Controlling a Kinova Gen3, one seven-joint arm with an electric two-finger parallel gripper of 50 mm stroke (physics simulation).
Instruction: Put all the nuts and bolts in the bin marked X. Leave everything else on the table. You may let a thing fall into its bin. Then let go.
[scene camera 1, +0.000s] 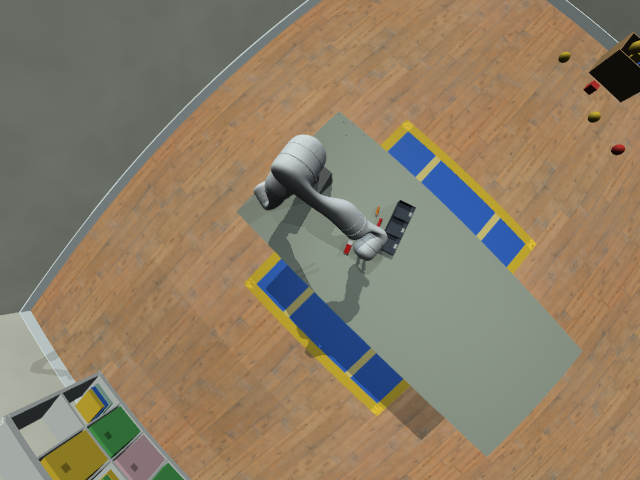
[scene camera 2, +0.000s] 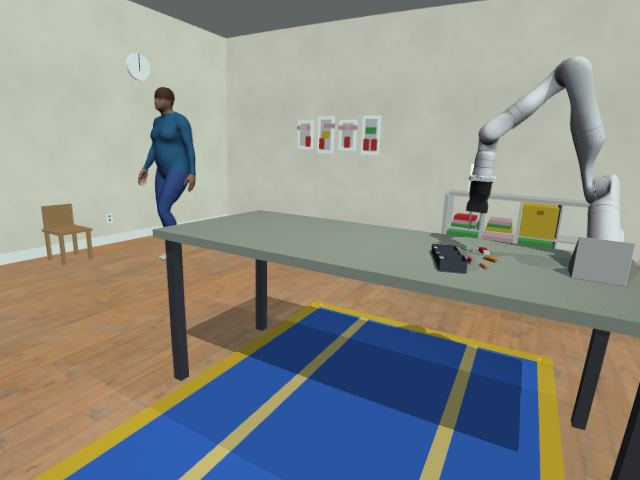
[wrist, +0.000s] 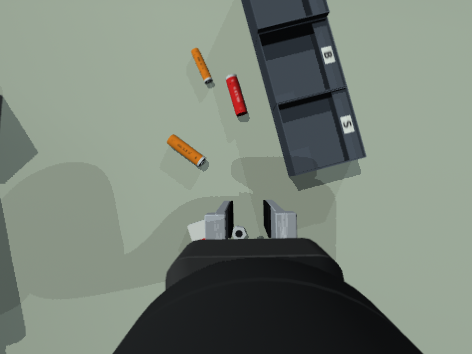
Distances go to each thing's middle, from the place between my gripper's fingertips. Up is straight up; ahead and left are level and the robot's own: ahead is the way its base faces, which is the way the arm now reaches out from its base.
I see my gripper 160 mm to the right of the dark three-compartment bin tray (scene camera 1: 402, 214), 80 mm short of it and 70 mm above it.
